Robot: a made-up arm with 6 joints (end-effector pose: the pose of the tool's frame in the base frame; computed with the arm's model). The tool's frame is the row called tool.
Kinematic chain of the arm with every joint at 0, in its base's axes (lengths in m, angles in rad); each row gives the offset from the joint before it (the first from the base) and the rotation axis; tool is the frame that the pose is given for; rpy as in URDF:
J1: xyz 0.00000 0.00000 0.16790 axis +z
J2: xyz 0.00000 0.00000 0.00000 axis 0.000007 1 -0.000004
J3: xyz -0.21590 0.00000 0.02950 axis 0.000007 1 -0.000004
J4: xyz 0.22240 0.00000 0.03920 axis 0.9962 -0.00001 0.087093
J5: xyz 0.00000 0.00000 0.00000 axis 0.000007 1 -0.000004
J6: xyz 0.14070 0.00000 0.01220 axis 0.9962 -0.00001 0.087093
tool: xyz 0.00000 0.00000 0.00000 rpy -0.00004 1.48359 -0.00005
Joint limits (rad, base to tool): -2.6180..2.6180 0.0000..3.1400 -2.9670..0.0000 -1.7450..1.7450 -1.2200..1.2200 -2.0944..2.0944
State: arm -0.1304 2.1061 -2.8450 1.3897 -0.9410 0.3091
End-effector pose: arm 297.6 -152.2 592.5 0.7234 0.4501 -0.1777 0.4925
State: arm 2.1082 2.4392 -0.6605 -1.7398 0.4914 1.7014
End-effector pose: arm -31.8 181.8 -65.8 0.1968 -0.8599 0.4505 -0.1374
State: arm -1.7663 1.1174 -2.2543 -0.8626 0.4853 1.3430
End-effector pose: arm -63.3 -61.6 696.0 0.7248 0.3675 -0.0230 -0.5823
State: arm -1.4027 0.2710 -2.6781 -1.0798 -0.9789 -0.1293
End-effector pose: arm 20.3 498.1 377.6 0.0027 -0.4266 -0.5530 -0.7156
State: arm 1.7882 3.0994 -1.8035 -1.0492 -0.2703 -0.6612
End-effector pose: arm -114.0 364.8 -176.5 0.2398 -0.9436 -0.1916 0.1243
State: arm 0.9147 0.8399 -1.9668 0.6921 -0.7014 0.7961
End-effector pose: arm -8.9 -106.8 691.7 0.3869 0.1805 -0.1509 0.8916
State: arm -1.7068 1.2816 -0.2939 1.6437 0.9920 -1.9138
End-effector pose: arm 92.9 -190.9 164.1 0.5515 0.4216 0.7195 -0.0224
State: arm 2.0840 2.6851 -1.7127 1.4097 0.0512 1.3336
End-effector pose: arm -228.6 391.0 -35.0 0.2638 -0.2972 -0.8949 -0.2032
